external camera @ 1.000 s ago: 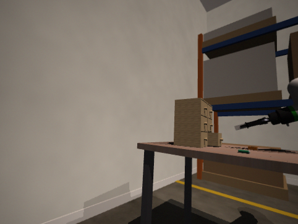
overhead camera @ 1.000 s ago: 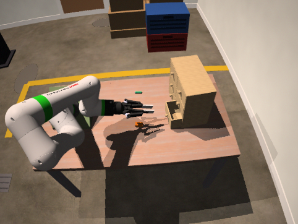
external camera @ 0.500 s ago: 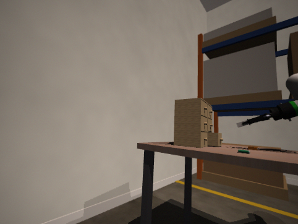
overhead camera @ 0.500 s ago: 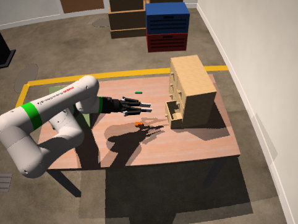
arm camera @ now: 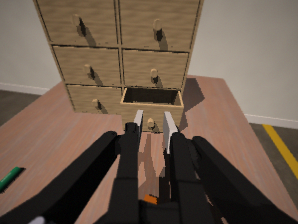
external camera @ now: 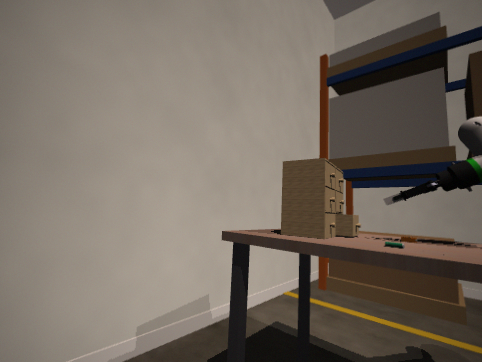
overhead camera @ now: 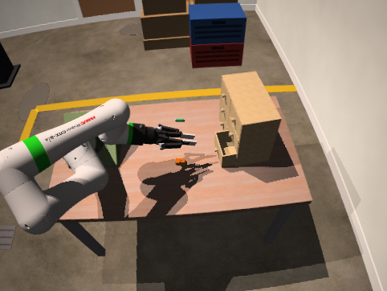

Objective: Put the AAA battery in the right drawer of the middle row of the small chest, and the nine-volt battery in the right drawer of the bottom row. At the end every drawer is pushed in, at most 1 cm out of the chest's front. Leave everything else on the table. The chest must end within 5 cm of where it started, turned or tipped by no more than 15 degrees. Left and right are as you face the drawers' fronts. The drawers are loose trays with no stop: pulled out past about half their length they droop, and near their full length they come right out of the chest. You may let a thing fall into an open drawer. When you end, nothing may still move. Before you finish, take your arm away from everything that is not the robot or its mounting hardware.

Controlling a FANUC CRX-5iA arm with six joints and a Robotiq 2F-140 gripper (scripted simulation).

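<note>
The orange nine-volt battery is 16 cm below my hand and 6 cm behind it. Round my hand: green AAA battery: 27 cm to the left, 16 cm below, 2 cm behind; dark item: 27 cm ahead, 5 cm below, 4 cm to the left.
</note>
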